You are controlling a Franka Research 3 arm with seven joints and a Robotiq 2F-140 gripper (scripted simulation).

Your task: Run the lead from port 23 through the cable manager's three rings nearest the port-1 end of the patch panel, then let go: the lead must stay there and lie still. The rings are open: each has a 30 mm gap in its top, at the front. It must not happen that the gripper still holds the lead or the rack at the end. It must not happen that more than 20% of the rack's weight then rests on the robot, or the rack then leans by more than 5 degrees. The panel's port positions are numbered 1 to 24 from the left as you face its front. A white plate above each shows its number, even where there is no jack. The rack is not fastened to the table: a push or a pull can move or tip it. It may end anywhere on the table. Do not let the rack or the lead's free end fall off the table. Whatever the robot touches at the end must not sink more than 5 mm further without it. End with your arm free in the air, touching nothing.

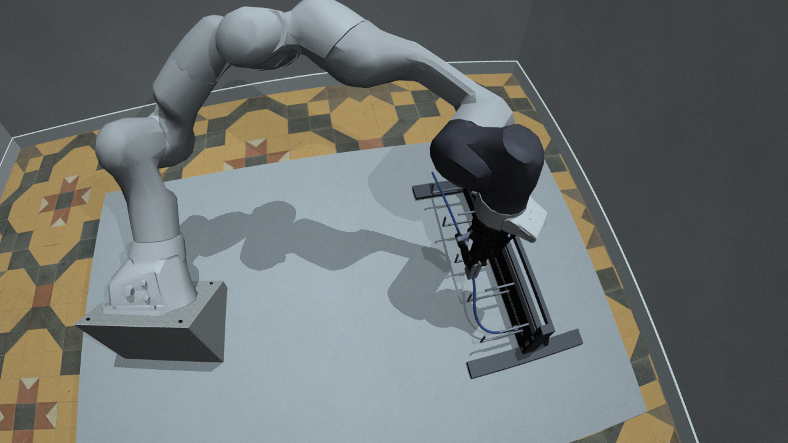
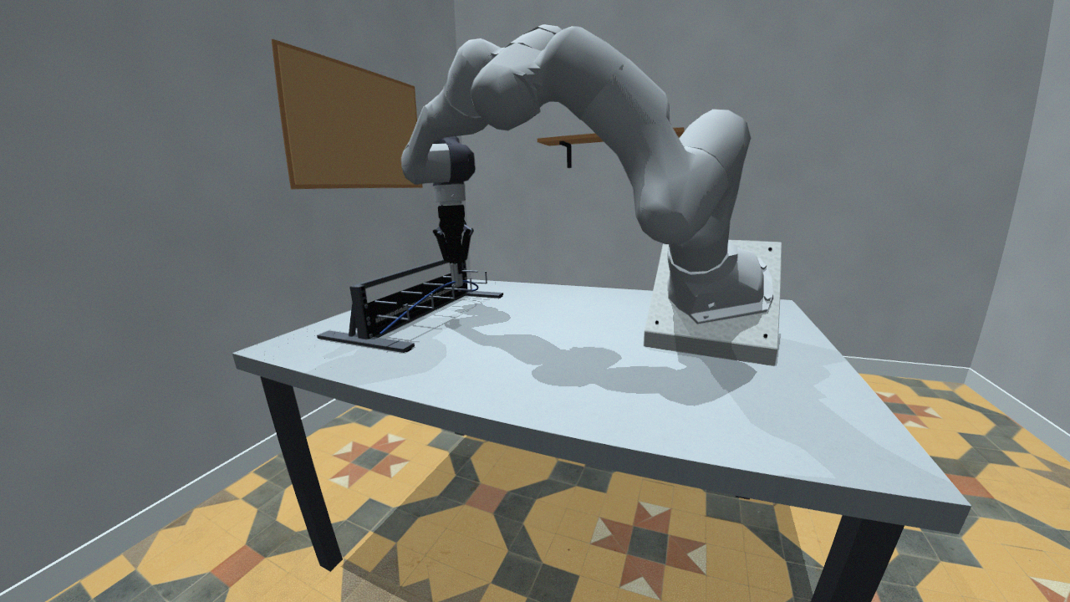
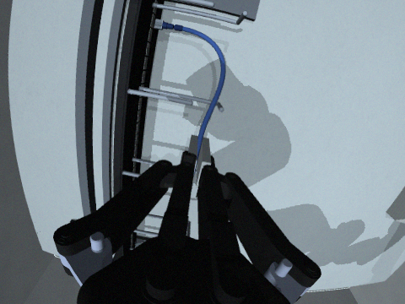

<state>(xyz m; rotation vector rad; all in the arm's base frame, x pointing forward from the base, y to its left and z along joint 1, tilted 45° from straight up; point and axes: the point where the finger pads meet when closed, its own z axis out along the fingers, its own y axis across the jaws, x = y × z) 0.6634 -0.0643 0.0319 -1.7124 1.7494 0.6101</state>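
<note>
Now: hand 10 cm short of the rack, 5 cm to the right of it and 5 cm above it.
</note>
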